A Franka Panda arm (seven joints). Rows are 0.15 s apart.
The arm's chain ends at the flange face. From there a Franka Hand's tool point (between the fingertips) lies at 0.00 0.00 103.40 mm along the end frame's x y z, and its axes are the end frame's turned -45 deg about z.
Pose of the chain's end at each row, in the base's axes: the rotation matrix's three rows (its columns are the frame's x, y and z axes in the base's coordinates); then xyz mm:
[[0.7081, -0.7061, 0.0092], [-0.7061, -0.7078, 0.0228], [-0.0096, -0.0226, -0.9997]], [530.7, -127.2, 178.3]
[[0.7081, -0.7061, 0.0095], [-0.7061, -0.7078, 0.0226], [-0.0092, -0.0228, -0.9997]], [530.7, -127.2, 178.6]
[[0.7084, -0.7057, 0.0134], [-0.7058, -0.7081, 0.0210], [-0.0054, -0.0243, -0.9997]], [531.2, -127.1, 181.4]
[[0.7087, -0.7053, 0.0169], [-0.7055, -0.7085, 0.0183], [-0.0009, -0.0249, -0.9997]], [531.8, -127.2, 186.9]
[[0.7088, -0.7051, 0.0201], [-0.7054, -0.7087, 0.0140], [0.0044, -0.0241, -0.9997]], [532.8, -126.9, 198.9]
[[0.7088, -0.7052, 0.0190], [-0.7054, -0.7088, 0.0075], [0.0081, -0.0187, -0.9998]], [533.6, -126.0, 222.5]
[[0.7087, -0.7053, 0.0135], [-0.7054, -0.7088, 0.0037], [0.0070, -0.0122, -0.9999]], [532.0, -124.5, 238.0]
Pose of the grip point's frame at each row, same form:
[[1.0000, 0.0014, 0.0092], [0.0012, -0.9998, 0.0228], [0.0092, -0.0228, -0.9997]], [531.7, -124.8, 74.9]
[[1.0000, 0.0014, 0.0095], [0.0012, -0.9998, 0.0226], [0.0096, -0.0226, -0.9997]], [531.7, -124.9, 75.2]
[[0.9999, 0.0019, 0.0134], [0.0016, -0.9998, 0.0210], [0.0134, -0.0210, -0.9997]], [532.6, -124.9, 78.0]
[[0.9998, 0.0024, 0.0169], [0.0021, -0.9998, 0.0183], [0.0170, -0.0182, -0.9997]], [533.5, -125.3, 83.5]
[[0.9998, 0.0026, 0.0201], [0.0023, -0.9999, 0.0140], [0.0202, -0.0139, -0.9997]], [534.9, -125.5, 95.5]
[[0.9998, 0.0025, 0.0190], [0.0024, -1.0000, 0.0075], [0.0190, -0.0075, -0.9998]], [535.6, -125.2, 119.1]
[[0.9998, 0.0024, 0.0135], [0.0024, -1.0000, 0.0037], [0.0136, -0.0037, -0.9999]], [533.4, -124.1, 134.6]

